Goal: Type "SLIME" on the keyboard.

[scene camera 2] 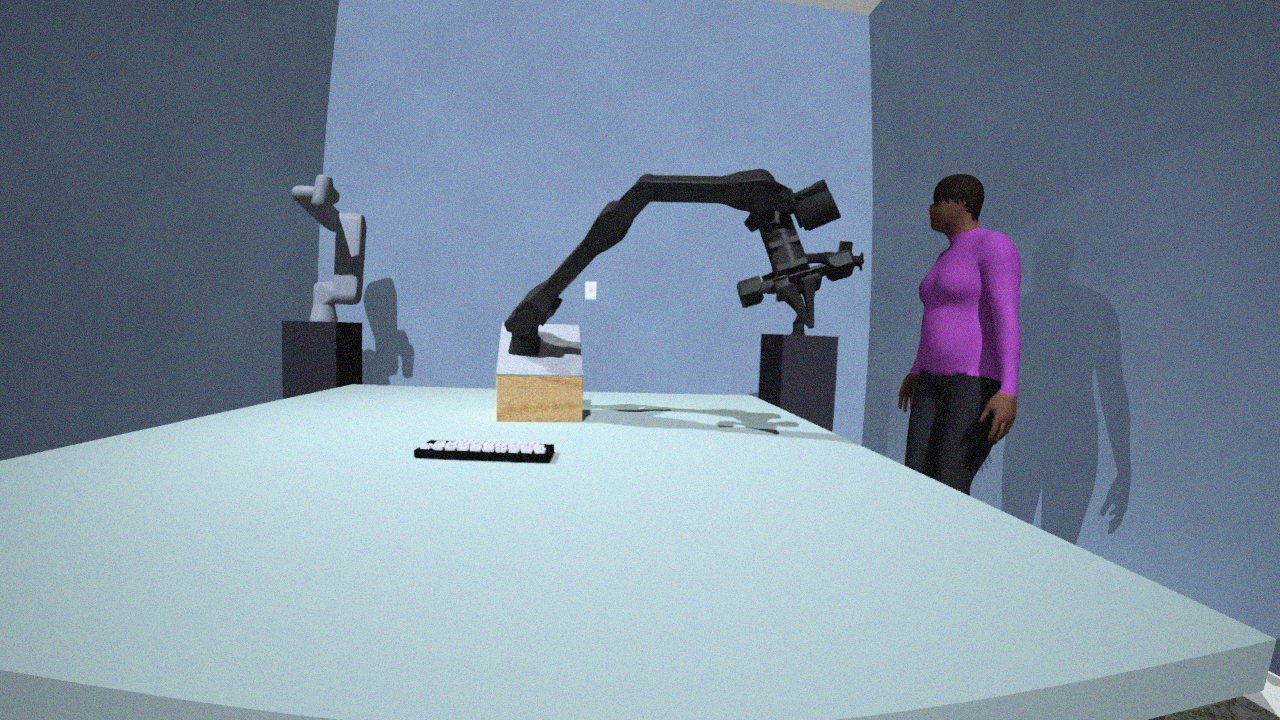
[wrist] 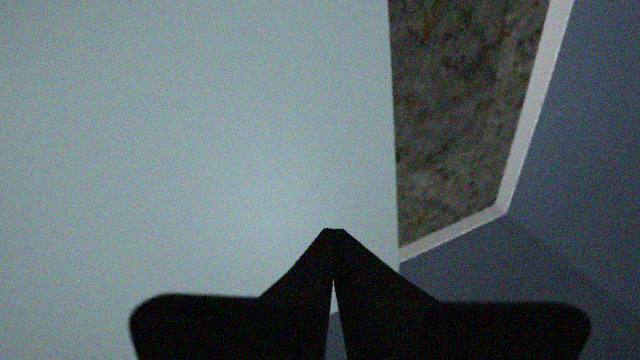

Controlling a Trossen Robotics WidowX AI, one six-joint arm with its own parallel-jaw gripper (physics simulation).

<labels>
my gripper: scene camera 2; wrist
same spot on my gripper: (wrist: pixel 377 306) = (scene camera 2: pixel 803 296)
</labels>
